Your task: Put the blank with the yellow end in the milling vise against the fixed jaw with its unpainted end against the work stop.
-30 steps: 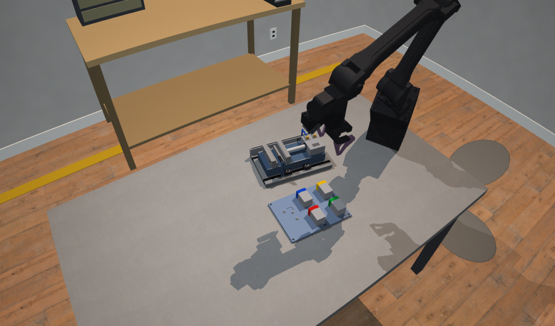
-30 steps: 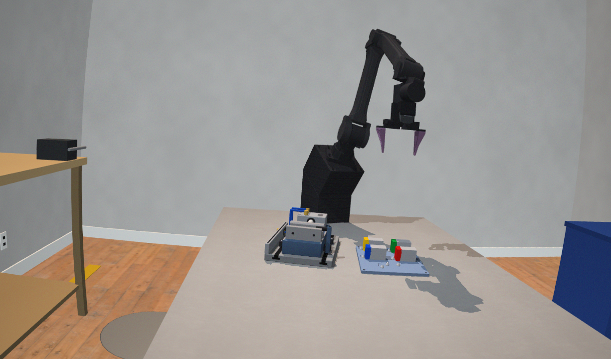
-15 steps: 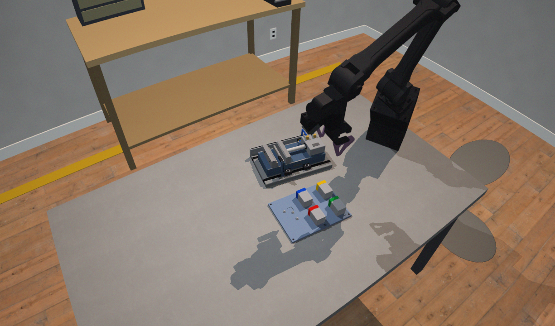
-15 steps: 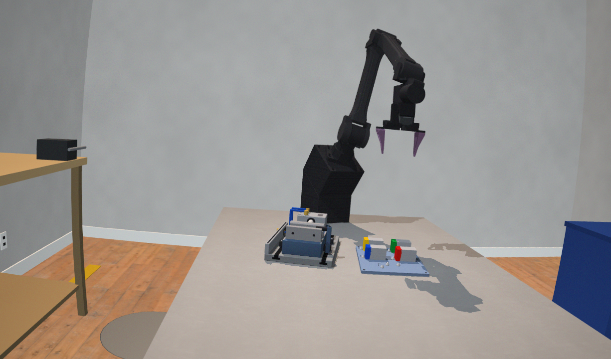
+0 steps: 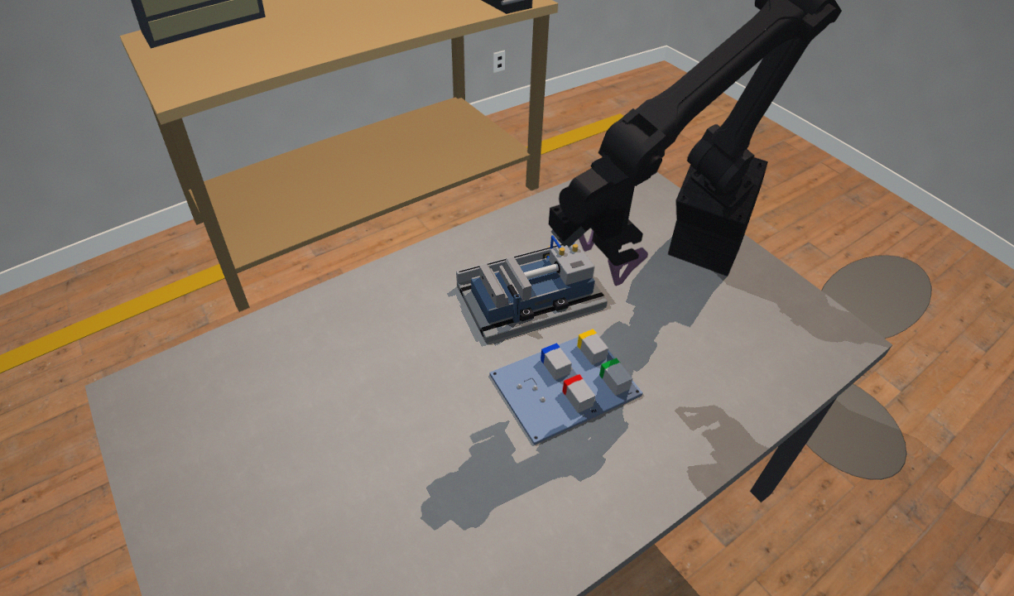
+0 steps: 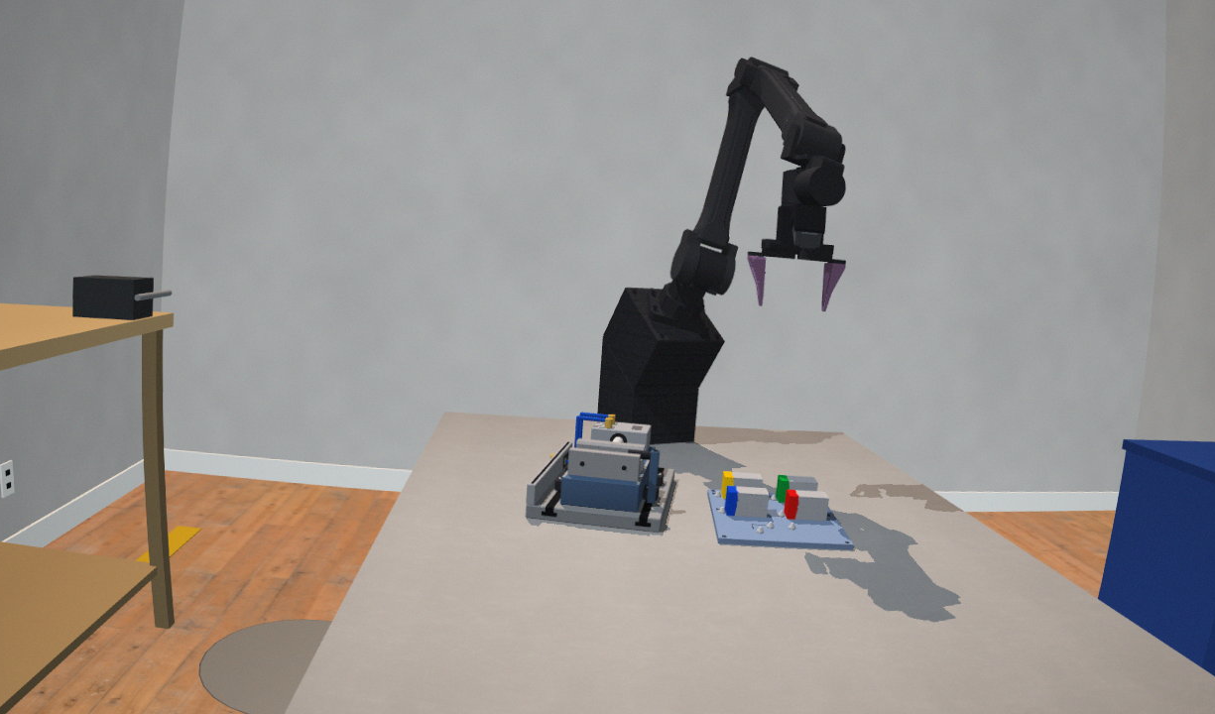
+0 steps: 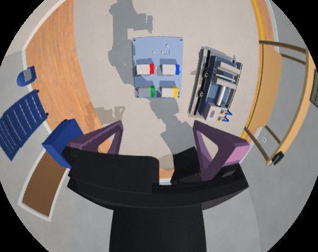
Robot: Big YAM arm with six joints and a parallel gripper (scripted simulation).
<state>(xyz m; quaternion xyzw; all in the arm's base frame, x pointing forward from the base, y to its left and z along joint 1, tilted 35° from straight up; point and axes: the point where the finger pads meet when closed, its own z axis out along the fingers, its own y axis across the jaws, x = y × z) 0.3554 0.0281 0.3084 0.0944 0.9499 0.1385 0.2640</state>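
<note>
The yellow-ended blank is 50 mm behind my hand, 40 mm to the right of it and 300 mm below it. Also, from my hand: blue-ended blank (40 mm ahead, 50 mm to the right, 300 mm below); red-ended blank (50 mm ahead, 40 mm to the left, 300 mm below); green-ended blank (40 mm behind, 50 mm to the left, 300 mm below).
</note>
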